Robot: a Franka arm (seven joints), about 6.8 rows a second.
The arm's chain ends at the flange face. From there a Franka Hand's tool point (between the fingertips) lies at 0.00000 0.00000 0.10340 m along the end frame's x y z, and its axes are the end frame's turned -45 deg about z.
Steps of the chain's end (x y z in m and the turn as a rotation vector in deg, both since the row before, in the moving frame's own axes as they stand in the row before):
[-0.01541 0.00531 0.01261 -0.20 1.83 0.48]
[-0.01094 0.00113 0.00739 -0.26 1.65 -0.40]
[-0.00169 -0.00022 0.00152 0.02 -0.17 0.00]
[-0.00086 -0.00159 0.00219 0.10 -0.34 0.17]
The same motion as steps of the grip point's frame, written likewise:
[-0.01258 -0.00454 0.01256 -1.44 1.15 0.48]
[-0.00675 -0.00451 0.00735 -1.35 0.98 -0.40]
[-0.00123 -0.00159 0.00152 0.13 -0.11 0.00]
[0.00021 -0.00229 0.00219 0.31 -0.17 0.17]

